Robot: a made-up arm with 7 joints. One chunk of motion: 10 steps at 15 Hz.
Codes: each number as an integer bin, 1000 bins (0 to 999) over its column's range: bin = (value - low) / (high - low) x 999, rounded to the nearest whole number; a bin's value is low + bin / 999 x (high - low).
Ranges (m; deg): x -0.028..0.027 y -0.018..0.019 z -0.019..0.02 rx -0.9..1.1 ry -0.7..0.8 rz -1..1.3
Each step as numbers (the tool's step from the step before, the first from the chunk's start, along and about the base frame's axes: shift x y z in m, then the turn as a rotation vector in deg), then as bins.
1 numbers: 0.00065 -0.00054 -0.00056 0.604 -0.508 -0.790
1 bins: 520 471 472 751 128 91
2 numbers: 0.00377 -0.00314 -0.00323 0.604 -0.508 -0.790
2 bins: 577 401 404 751 128 91
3 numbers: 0.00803 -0.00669 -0.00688 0.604 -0.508 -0.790
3 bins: 654 305 310 751 128 91
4 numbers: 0.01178 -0.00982 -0.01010 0.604 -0.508 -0.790
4 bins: 723 221 228 751 128 91
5 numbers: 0.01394 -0.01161 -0.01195 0.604 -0.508 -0.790
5 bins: 762 173 181 751 128 91
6 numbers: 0.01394 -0.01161 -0.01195 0.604 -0.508 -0.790
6 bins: 762 173 181 751 128 91
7 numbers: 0.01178 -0.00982 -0.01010 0.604 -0.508 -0.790
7 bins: 723 221 228 751 128 91
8 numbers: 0.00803 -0.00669 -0.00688 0.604 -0.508 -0.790
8 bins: 654 305 310 751 128 91
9 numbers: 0.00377 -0.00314 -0.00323 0.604 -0.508 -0.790
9 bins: 577 401 404 751 128 91
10 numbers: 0.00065 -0.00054 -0.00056 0.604 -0.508 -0.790
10 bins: 520 471 472 751 128 91
